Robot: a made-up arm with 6 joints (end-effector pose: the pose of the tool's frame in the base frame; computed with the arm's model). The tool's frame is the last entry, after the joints. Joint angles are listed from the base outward.
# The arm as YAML. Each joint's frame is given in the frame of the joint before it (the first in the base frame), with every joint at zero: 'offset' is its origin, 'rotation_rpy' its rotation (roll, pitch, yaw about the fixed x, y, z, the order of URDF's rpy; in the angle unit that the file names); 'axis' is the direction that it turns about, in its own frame. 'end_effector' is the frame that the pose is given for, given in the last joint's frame.
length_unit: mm
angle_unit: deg
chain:
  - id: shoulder
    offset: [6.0, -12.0, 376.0]
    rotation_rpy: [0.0, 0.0, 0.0]
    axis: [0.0, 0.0, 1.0]
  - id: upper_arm
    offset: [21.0, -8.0, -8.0]
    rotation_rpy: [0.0, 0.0, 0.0]
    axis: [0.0, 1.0, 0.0]
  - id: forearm
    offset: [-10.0, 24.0, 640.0]
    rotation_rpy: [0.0, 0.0, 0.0]
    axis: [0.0, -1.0, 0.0]
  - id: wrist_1
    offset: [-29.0, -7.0, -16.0]
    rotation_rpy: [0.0, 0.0, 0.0]
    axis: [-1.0, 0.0, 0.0]
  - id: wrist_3
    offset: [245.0, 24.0, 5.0]
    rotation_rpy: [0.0, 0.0, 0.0]
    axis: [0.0, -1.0, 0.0]
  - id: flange
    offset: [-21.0, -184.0, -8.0]
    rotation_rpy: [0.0, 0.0, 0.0]
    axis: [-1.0, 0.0, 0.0]
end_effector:
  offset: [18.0, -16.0, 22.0]
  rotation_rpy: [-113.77, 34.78, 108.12]
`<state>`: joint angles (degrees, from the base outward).
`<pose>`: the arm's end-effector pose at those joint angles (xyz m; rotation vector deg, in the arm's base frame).
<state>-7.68 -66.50 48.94 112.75 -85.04 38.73</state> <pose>-0.7615 0.1715 0.7717 -92.56 36.08 38.88</pose>
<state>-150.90 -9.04 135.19 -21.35 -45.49 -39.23</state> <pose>0.1143 0.2392 1.1863 138.14 -42.60 -59.35</pose>
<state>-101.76 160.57 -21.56 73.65 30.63 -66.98</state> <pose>-0.0482 -0.0180 -0.3844 32.77 -62.26 -25.12</pose>
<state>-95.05 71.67 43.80 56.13 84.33 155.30</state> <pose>-0.1382 -0.8829 0.5539 -24.74 -119.62 -71.89</pose>
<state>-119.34 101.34 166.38 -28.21 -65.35 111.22</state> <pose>-0.4871 -0.6602 0.4151 -40.35 62.63 124.25</pose>
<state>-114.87 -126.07 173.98 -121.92 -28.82 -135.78</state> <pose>0.3281 0.4066 -0.2583 -41.75 4.60 123.20</pose>
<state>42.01 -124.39 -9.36 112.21 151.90 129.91</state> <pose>-0.5530 -0.4205 0.1573 -11.00 100.44 -130.85</pose>
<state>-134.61 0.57 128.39 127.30 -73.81 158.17</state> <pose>0.1946 0.0464 1.1046 44.85 7.50 -15.46</pose>
